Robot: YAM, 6 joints.
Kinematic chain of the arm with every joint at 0, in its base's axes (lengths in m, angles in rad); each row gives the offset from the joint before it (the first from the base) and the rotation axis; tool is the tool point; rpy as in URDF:
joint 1: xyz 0 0 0.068 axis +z
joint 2: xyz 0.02 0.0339 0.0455 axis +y
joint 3: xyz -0.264 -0.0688 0 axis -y
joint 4: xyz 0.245 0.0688 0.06 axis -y
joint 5: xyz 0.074 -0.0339 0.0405 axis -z
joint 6: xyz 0.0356 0 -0.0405 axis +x
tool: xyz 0 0 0 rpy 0 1.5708 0
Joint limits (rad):
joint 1: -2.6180..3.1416
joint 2: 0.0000..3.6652
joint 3: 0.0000..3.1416
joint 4: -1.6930..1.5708
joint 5: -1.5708..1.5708
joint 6: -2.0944..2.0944
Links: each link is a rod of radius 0.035 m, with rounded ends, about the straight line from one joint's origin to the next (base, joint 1, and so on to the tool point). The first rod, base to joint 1, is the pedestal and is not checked.
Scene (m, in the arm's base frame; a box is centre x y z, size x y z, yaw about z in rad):
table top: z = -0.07
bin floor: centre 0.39 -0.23 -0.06 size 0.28 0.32 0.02 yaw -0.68
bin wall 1: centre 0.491 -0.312 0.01 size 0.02 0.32 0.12 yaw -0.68
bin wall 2: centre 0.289 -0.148 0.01 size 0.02 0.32 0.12 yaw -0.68
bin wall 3: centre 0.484 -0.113 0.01 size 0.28 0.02 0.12 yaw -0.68
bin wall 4: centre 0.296 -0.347 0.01 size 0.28 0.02 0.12 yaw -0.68
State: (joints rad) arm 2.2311 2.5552 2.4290 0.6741 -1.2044 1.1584
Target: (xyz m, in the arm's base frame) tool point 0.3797 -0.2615 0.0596
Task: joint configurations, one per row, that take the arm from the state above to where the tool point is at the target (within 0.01 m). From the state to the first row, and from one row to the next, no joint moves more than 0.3 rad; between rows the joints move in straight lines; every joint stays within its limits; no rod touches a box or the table.
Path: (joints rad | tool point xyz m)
1: 1.9428 2.5304 2.4132 0.6746 -1.2655 1.1679 | -0.2346 0.5079 0.3407
2: 1.6546 2.5057 2.3973 0.6750 -1.3265 1.1774 | -0.0806 0.5473 0.3478
3: 1.3663 2.4809 2.3815 0.6755 -1.3876 1.1870 | 0.0765 0.5414 0.3547
4: 1.0780 2.4562 2.3656 0.6760 -1.4487 1.1965 | 0.2239 0.4917 0.3615
5: 0.7897 2.4314 2.3498 0.6764 -1.5097 1.2060 | 0.3496 0.4031 0.3681
6: 0.5015 2.4067 2.3340 0.6769 -1.5708 1.2155 | 0.4437 0.2838 0.3746
7: 0.2065 2.4097 2.0905 0.6300 -1.5118 1.2012 | 0.5215 0.1456 0.2933
8: -0.0884 2.4128 1.8471 0.5831 -1.4527 1.1870 | 0.5351 -0.0119 0.2100
9: -0.3833 2.4158 1.6037 0.5362 -1.3937 1.1727 | 0.4831 -0.1570 0.1303
10: -0.6782 2.4189 1.3603 0.4893 -1.3347 1.1584 | 0.3797 -0.2615 0.0596

